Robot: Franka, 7 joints.
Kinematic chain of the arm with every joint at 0, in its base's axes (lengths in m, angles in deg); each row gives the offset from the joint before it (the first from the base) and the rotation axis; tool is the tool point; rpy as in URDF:
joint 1: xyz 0 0 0.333 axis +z
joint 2: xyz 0 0 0 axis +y
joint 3: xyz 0 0 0.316 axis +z
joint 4: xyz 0.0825 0 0 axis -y
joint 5: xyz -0.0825 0 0.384 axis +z
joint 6: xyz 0 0 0 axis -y
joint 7: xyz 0.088 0 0 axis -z
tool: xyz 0 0 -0.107 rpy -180 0 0
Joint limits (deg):
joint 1: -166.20..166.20
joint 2: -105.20..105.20
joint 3: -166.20..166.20
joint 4: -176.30..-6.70
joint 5: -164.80..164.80
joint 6: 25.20..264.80
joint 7: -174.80..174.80
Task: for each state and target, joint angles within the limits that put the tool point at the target. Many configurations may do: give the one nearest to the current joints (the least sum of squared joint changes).
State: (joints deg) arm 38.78 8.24 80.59 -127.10 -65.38 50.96 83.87
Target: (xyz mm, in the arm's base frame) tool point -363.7 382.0 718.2
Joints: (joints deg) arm 52.24 -1.78 94.03 -88.98 -79.52 71.00 83.87
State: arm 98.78 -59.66 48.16 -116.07 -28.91 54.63 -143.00
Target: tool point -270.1 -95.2 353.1
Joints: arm 115.54 -57.00 87.31 -140.31 -8.35 50.74 -143.00
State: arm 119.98 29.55 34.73 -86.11 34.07 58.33 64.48
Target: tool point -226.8 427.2 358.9
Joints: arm 97.19 22.10 15.17 -102.33 25.05 46.91 64.48
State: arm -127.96 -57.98 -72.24 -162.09 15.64 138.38 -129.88
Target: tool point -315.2 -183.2 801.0
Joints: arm -102.46 -48.11 -27.20 -121.34 14.03 147.31 -129.88
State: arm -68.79 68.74 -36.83 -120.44 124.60 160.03 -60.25
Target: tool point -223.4 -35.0 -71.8
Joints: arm -78.63 85.84 -24.96 -139.48 126.45 158.71 -60.25
